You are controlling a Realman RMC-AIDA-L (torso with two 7-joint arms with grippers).
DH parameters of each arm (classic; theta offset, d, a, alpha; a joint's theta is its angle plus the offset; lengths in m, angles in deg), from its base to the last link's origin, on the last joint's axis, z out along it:
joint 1: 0 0.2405 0 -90
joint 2: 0 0 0 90
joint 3: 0 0.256 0 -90
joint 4: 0 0 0 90
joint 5: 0 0.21 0 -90
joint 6: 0 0 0 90
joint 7: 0 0.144 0 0
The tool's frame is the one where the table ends.
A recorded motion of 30 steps. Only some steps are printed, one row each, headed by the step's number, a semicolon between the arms.
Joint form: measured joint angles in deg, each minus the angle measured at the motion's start. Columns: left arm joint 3, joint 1, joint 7, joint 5, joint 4, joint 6, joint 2; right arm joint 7, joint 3, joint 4, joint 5, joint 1, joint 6, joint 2.
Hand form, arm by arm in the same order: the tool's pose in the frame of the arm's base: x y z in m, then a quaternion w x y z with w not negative. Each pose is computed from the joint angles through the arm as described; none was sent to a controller.
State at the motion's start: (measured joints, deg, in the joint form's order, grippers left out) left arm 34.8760 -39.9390 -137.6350 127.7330 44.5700 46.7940 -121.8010; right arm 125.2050 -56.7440 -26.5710 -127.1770 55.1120 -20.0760 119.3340
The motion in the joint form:
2: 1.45 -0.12 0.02 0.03 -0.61 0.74 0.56; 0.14 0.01 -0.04 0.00 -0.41 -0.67 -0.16
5: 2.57 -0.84 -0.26 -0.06 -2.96 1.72 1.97; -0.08 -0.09 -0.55 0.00 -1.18 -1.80 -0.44
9: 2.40 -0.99 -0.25 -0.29 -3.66 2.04 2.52; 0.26 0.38 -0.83 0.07 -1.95 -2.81 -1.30
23: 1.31 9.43 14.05 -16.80 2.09 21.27 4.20; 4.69 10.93 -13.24 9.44 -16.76 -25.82 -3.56
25: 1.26 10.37 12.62 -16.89 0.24 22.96 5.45; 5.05 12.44 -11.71 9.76 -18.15 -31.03 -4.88
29: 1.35 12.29 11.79 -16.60 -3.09 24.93 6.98; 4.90 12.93 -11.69 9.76 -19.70 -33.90 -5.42
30: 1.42 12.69 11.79 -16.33 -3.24 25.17 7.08; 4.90 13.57 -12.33 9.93 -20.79 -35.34 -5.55
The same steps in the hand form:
2: -0.2683 0.4428 0.0417 0.36168 -0.68441 -0.58069 -0.25214; 0.1969 0.5002 -0.0102 0.45793 -0.79394 0.38125 0.12085
5: -0.2680 0.4440 0.0385 0.34727 -0.69318 -0.58401 -0.24048; 0.2016 0.4982 -0.0082 0.45434 -0.79602 0.38232 0.11730
9: -0.2694 0.4443 0.0400 0.34479 -0.69243 -0.58635 -0.24053; 0.2093 0.4979 -0.0005 0.45545 -0.79161 0.39009 0.11726
23: -0.2832 0.3928 0.0705 0.27402 -0.74163 -0.52540 -0.31440; 0.2754 0.4470 0.0545 0.37124 -0.72528 0.53165 0.23129
25: -0.2936 0.3849 0.0711 0.25867 -0.73273 -0.54673 -0.31189; 0.2885 0.4335 0.0553 0.33865 -0.72408 0.55520 0.22973
29: -0.3134 0.3684 0.0674 0.23911 -0.71943 -0.57855 -0.30088; 0.2981 0.4228 0.0566 0.32455 -0.72461 0.56461 0.22543
30: -0.3164 0.3655 0.0668 0.23799 -0.71885 -0.58166 -0.29713; 0.3033 0.4169 0.0600 0.32100 -0.72181 0.56910 0.22820

